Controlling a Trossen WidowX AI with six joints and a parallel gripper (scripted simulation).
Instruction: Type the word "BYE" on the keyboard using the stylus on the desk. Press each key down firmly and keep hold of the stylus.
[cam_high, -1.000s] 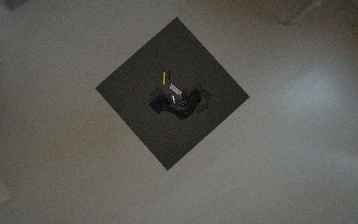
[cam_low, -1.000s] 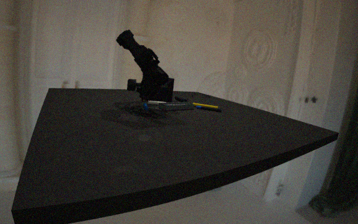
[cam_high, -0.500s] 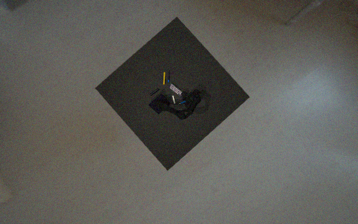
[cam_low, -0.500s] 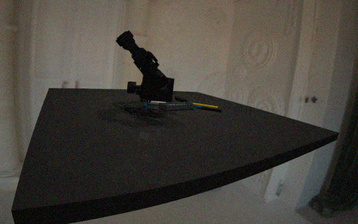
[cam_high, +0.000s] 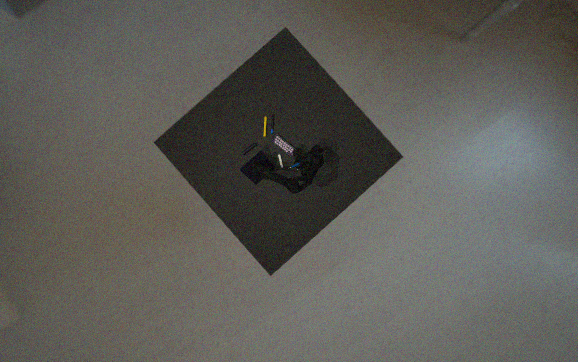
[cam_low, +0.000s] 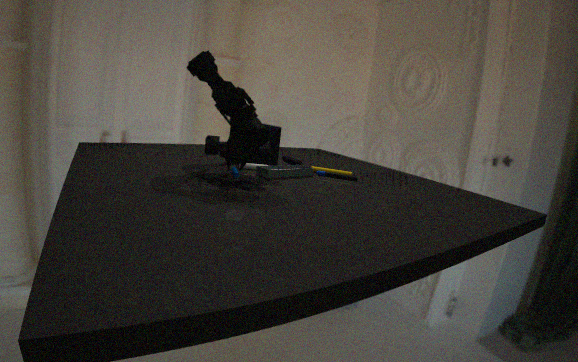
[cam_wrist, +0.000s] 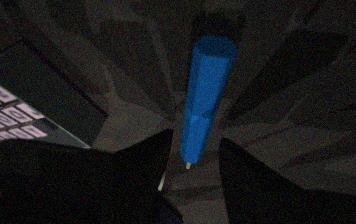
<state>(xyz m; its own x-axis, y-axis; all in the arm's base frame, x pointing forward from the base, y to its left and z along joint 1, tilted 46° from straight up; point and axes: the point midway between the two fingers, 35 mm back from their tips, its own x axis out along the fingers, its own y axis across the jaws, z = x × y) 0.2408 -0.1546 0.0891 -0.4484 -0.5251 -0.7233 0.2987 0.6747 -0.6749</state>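
The blue stylus is 20 mm behind my gripper tip, 10 mm to the left of it and 10 mm below it. From my gripper tip the other things lie so: dark pen (310 mm to the left, 180 mm behind); then yellow stick (360 mm to the left, 10 mm ahead); then white stick (90 mm to the left, 60 mm behind).
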